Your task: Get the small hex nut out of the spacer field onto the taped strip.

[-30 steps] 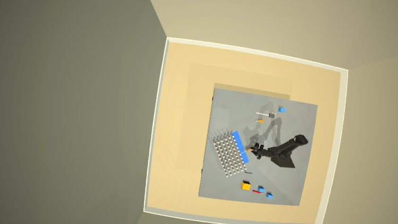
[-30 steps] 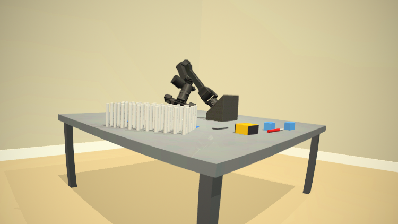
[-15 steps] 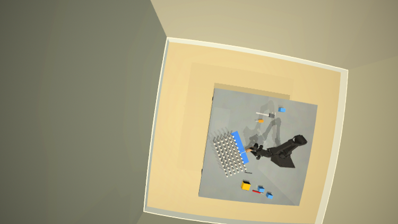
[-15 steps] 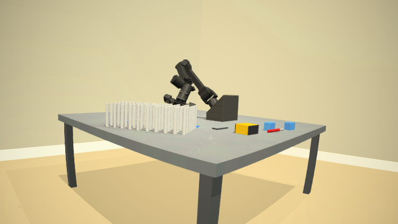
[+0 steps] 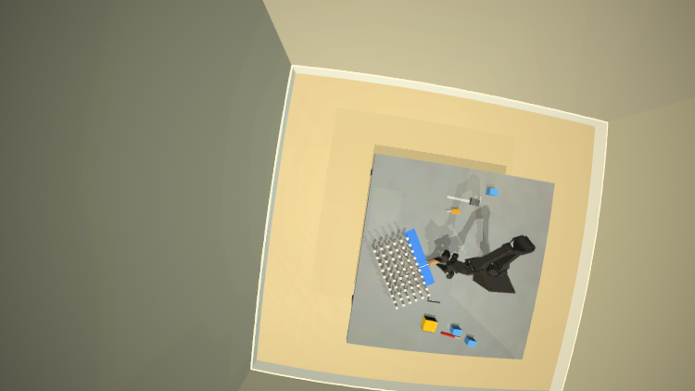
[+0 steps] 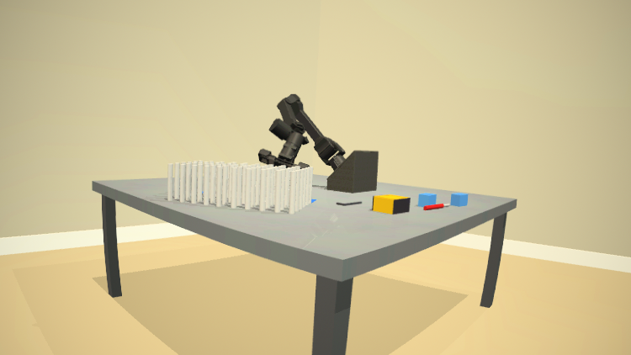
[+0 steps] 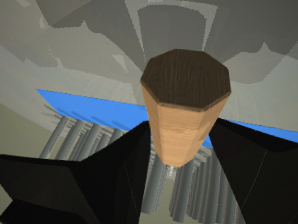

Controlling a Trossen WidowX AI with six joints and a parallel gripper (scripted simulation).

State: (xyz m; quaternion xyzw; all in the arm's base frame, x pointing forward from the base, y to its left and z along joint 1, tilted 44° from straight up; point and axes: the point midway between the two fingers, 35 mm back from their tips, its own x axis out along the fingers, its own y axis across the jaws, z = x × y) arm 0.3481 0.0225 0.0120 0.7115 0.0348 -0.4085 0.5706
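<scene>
The blue taped strip is 9 cm ahead of my gripper tip, 1 cm to the left of it and 4 cm below it. The rest, counted from my gripper tip: orange-handled tool (6 cm behind, 34 cm to the right, 2 cm below); then dark flat bar (6 cm behind, 28 cm to the left, 4 cm below); then red tool (29 cm behind, 50 cm to the left, 3 cm below).
</scene>
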